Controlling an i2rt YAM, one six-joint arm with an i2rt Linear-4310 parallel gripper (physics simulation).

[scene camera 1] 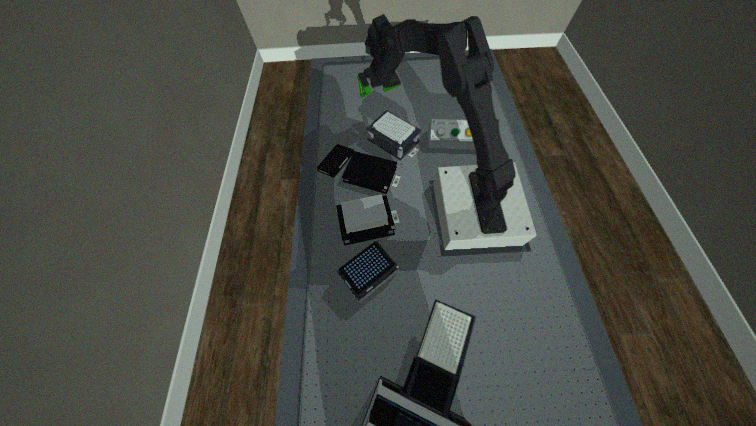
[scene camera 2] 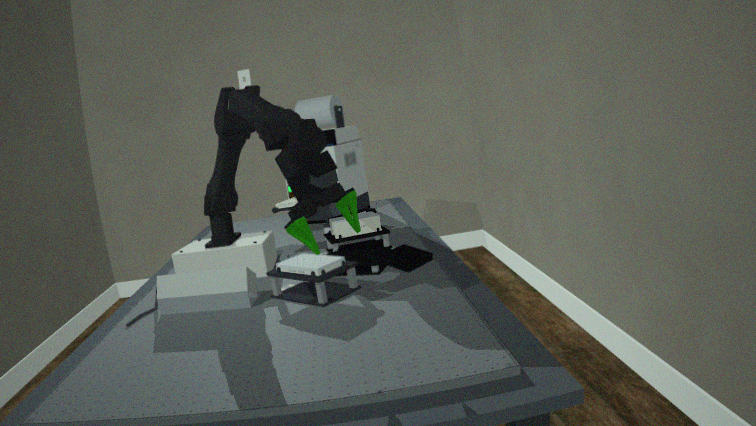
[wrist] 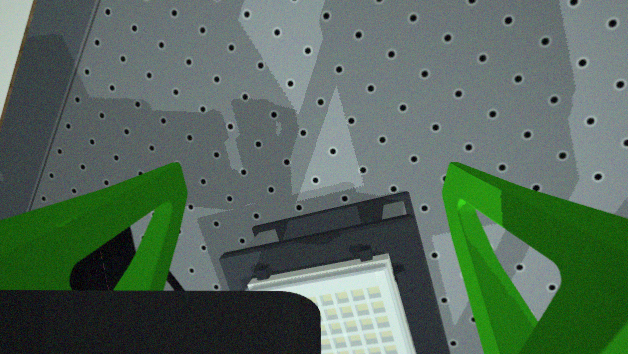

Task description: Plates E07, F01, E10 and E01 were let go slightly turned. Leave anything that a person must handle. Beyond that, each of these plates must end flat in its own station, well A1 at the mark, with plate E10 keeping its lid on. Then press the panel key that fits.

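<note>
My gripper point(scene camera 1: 377, 91) point(scene camera 2: 338, 242) point(wrist: 314, 177) is open, its green fingers empty, above and beyond the white plate point(scene camera 1: 394, 127) point(scene camera 2: 312, 263) point(wrist: 357, 320). That plate lies on a raised dark station point(wrist: 325, 241); the wrist camera's black housing hides part of it. A black plate or station point(scene camera 1: 370, 170) is beside it. Further along, a pale plate point(scene camera 1: 363, 212) with a smooth top, perhaps a lid, sits on a black station. A dark plate with blue wells point(scene camera 1: 367, 266) sits turned on another station. Plate labels and the A1 marks are not readable.
A panel point(scene camera 1: 443, 141) shows grey, green and yellow keys; the arm covers its right part. A small black slab point(scene camera 1: 334, 160) lies beside the black station. An instrument point(scene camera 1: 374, 399) point(scene camera 2: 348, 171) has a tray with a white plate point(scene camera 1: 447, 336). The arm's white base point(scene camera 1: 454, 211) point(scene camera 2: 232, 264) stands nearby.
</note>
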